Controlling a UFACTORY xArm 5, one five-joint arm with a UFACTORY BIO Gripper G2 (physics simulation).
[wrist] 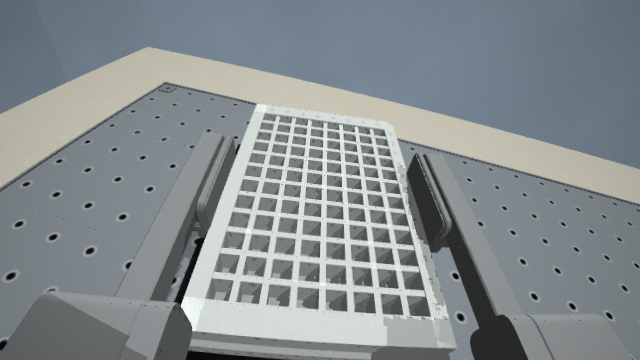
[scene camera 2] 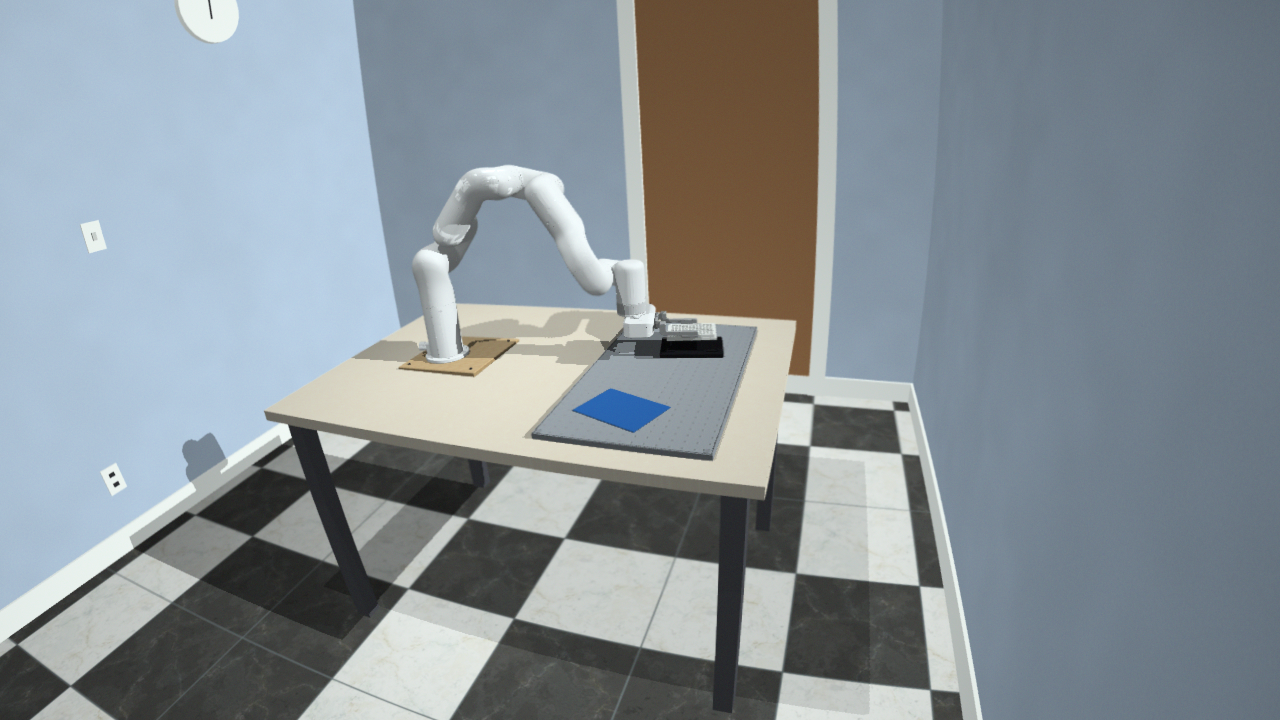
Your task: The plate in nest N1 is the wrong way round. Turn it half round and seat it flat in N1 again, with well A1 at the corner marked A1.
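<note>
The white well plate (scene camera 2: 691, 330) (wrist: 320, 210) is held roughly level, a little above the black nest (scene camera 2: 691, 351). My gripper (scene camera 2: 682, 327) (wrist: 322, 185) is shut on the plate, with one finger pad along each long side. In the wrist view, the plate's rounded corner is at the far right. Small markings run along its far edge and right edge, too small to read surely. Black parts of the nest show beside the plate's left side and under its near edge. The nest's A1 mark does not show in the wrist view.
The nest stands on a grey perforated board (scene camera 2: 689, 394) (wrist: 100, 190) near its back end. A flat blue sheet (scene camera 2: 622, 409) lies on the board's front part. The beige table (scene camera 2: 402, 407) (wrist: 350, 105) extends past the board. The arm's base stands on a wooden plate (scene camera 2: 487, 358).
</note>
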